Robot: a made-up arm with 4 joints. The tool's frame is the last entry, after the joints.
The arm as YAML. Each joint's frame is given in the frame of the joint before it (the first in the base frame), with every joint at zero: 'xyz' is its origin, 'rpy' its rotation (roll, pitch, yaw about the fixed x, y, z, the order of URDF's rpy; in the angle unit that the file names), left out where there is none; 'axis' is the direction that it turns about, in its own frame. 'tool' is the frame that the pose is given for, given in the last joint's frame.
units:
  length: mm
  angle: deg
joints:
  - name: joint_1
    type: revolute
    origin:
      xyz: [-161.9, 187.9, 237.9]
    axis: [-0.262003, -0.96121, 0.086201]
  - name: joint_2
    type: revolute
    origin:
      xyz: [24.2, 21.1, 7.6]
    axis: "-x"
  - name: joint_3
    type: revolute
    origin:
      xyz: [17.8, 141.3, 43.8]
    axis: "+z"
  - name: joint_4
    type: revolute
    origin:
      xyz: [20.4, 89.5, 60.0]
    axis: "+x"
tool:
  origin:
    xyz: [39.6, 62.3, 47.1]
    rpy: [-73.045, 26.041, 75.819]
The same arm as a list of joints. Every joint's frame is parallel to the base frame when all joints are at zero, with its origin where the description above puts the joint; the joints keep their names.
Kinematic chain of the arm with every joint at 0, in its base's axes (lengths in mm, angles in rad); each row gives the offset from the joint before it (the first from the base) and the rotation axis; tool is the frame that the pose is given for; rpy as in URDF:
joint_1: xyz -161.9 187.9 237.9 axis -0.262003 -0.96121 0.086201
joint_2: xyz 24.2 21.1 7.6 axis -x
joint_3: xyz 17.8 141.3 43.8 axis +z
joint_4: xyz 20.4 89.5 60.0 axis +x
tool: xyz 39.6 62.3 47.1 rpy -1.2749 0.4545 1.3233

